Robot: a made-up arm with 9 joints. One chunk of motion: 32 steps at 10 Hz.
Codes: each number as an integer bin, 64 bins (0 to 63) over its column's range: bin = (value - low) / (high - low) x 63, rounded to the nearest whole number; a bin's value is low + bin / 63 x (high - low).
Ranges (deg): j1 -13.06..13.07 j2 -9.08..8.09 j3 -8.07..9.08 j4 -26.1..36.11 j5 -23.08..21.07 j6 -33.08..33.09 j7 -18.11..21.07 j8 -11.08..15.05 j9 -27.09..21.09
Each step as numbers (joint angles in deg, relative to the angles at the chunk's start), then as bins.
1 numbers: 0.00 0.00 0.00 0.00 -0.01 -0.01 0.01 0.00 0.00
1 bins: 31 33 30 26 33 31 29 27 35
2 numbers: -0.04 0.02 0.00 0.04 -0.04 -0.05 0.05 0.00 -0.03
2 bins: 31 33 30 26 33 31 29 27 35
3 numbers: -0.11 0.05 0.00 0.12 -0.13 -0.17 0.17 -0.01 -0.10
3 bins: 31 33 30 27 33 31 29 27 35
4 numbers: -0.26 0.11 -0.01 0.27 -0.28 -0.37 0.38 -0.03 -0.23
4 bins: 31 34 30 27 33 31 30 27 35
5 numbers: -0.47 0.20 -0.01 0.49 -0.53 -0.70 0.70 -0.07 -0.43
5 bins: 30 34 30 27 32 31 30 27 35
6 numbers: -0.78 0.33 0.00 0.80 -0.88 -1.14 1.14 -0.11 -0.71
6 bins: 30 35 30 27 32 30 31 26 34
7 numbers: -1.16 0.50 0.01 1.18 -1.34 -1.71 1.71 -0.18 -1.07
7 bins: 29 35 30 28 31 30 32 26 34
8 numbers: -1.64 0.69 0.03 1.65 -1.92 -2.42 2.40 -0.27 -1.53
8 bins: 28 36 30 28 30 29 33 26 33
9 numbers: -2.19 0.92 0.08 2.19 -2.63 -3.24 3.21 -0.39 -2.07
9 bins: 26 37 30 29 29 28 34 26 33
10 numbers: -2.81 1.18 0.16 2.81 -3.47 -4.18 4.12 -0.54 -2.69
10 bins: 25 38 30 29 28 28 36 25 32
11 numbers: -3.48 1.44 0.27 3.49 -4.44 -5.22 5.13 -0.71 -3.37
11 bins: 23 39 31 30 27 27 37 25 31
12 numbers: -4.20 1.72 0.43 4.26 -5.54 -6.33 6.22 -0.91 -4.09
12 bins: 21 40 31 31 25 25 39 25 30
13 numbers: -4.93 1.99 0.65 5.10 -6.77 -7.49 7.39 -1.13 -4.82
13 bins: 20 41 32 32 23 24 41 24 29
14 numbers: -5.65 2.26 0.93 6.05 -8.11 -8.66 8.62 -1.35 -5.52
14 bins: 18 42 33 33 21 23 43 23 28
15 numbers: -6.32 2.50 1.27 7.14 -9.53 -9.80 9.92 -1.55 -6.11
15 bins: 16 42 34 34 19 22 45 23 27
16 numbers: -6.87 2.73 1.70 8.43 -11.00 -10.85 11.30 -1.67 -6.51
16 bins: 15 43 36 35 17 21 47 23 27
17 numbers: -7.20 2.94 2.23 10.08 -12.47 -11.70 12.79 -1.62 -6.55
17 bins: 14 44 38 37 15 20 50 23 27
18 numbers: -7.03 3.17 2.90 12.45 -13.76 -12.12 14.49 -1.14 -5.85
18 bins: 15 45 40 39 13 20 52 24 28
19 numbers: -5.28 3.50 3.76 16.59 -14.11 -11.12 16.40 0.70 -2.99
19 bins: 19 46 43 43 13 21 55 28 32
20 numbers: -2.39 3.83 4.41 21.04 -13.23 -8.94 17.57 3.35 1.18
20 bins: 26 47 46 48 14 23 57 35 37
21 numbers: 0.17 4.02 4.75 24.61 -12.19 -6.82 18.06 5.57 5.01
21 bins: 32 48 47 51 16 25 58 40 42
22 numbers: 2.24 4.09 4.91 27.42 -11.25 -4.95 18.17 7.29 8.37
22 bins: 37 48 48 54 17 27 58 44 46
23 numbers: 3.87 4.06 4.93 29.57 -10.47 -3.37 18.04 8.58 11.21
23 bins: 41 48 48 56 18 28 58 47 50
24 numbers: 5.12 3.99 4.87 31.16 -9.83 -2.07 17.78 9.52 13.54
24 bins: 44 48 48 58 19 30 58 50 53
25 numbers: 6.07 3.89 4.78 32.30 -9.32 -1.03 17.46 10.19 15.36
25 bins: 46 48 47 59 20 31 57 51 56
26 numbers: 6.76 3.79 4.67 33.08 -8.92 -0.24 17.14 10.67 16.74
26 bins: 48 47 47 60 20 31 57 52 57
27 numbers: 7.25 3.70 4.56 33.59 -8.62 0.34 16.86 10.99 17.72
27 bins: 49 47 46 60 21 32 56 53 59
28 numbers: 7.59 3.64 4.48 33.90 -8.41 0.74 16.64 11.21 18.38
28 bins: 50 47 46 61 21 32 56 54 59
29 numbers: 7.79 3.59 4.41 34.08 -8.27 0.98 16.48 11.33 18.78
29 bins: 50 46 46 61 21 32 56 54 60
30 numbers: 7.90 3.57 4.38 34.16 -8.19 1.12 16.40 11.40 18.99
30 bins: 51 46 46 61 21 33 55 54 60
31 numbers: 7.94 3.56 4.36 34.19 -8.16 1.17 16.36 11.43 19.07
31 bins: 51 46 46 61 21 33 55 54 60
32 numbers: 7.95 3.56 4.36 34.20 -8.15 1.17 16.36 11.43 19.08
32 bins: 51 46 46 61 21 33 55 54 60
